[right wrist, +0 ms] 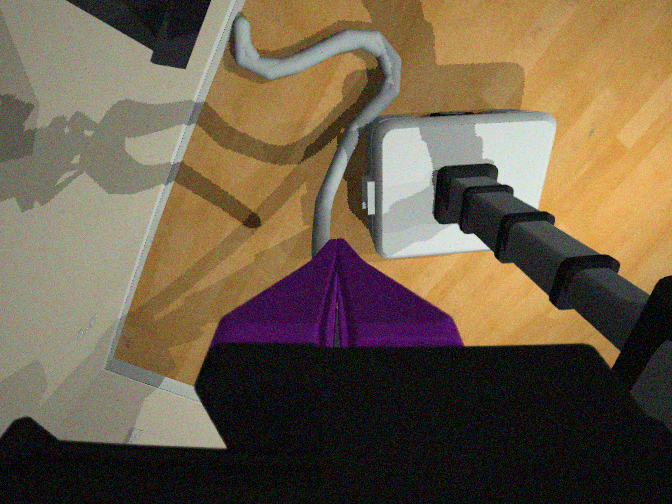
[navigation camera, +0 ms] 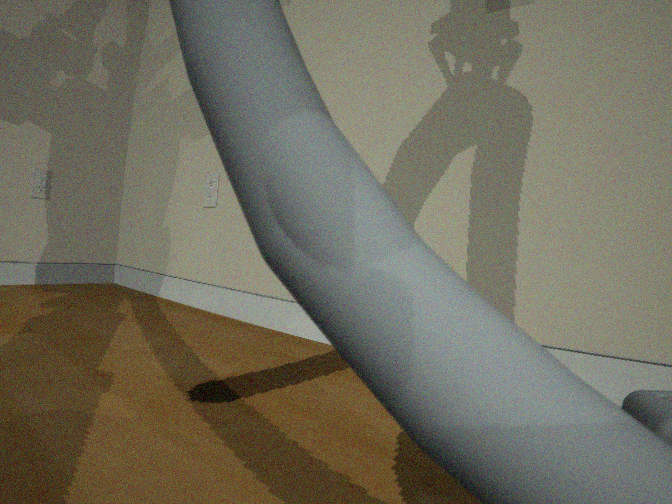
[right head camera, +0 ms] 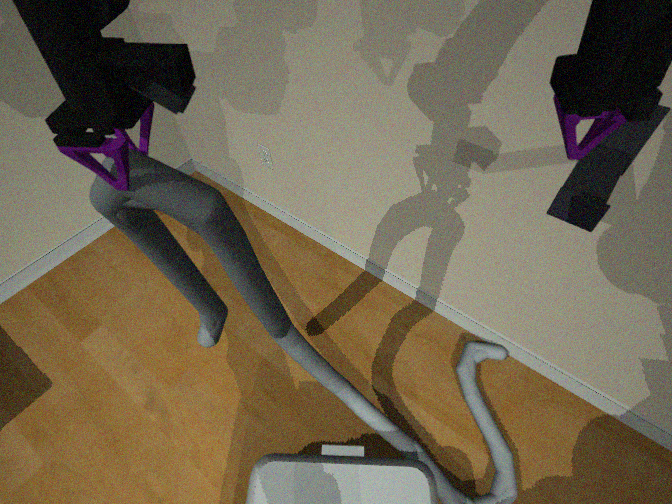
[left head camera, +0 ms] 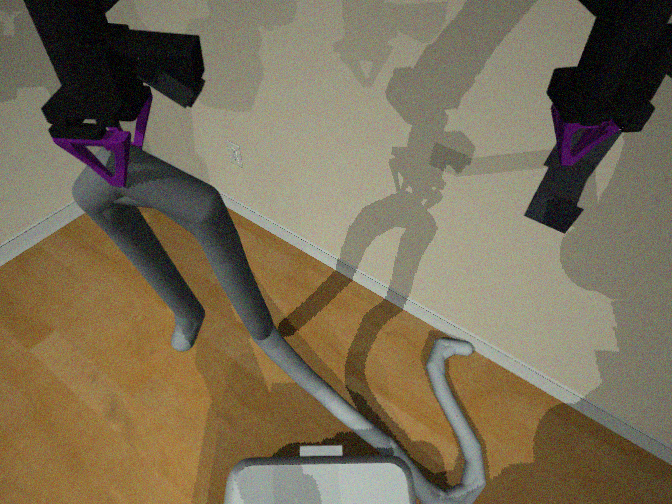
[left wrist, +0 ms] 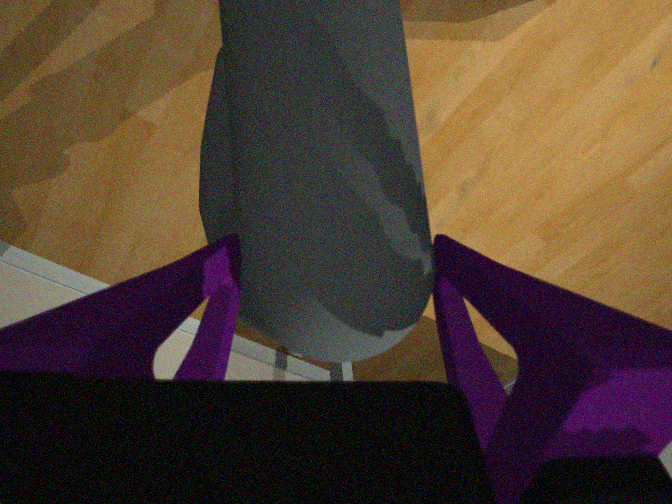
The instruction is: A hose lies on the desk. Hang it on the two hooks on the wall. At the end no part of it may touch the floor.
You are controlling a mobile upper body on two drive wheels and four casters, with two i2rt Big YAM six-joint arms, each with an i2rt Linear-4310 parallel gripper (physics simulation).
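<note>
The grey hose [left head camera: 217,244] is draped over my left gripper [left head camera: 116,162], which is shut on it high at the left, near the wall. The left wrist view shows the thick hose [left wrist: 320,206] between the purple fingers [left wrist: 333,260]. Its short end [left head camera: 181,339] hangs free above the floor. The long part runs down to the wooden floor, loops beside my base, and its far end [left head camera: 453,347] lies by the baseboard. My right gripper [left head camera: 569,154] is shut and empty, high at the right. One black wall hook [left head camera: 561,189] shows just below it. The second hook is out of view.
My white base [left head camera: 320,480] stands at the bottom centre, with the hose loop [right wrist: 325,65] beside it. A wall outlet [left head camera: 236,154] sits on the beige wall. Two walls meet in a corner at the left. The hose [navigation camera: 352,271] fills the navigation view.
</note>
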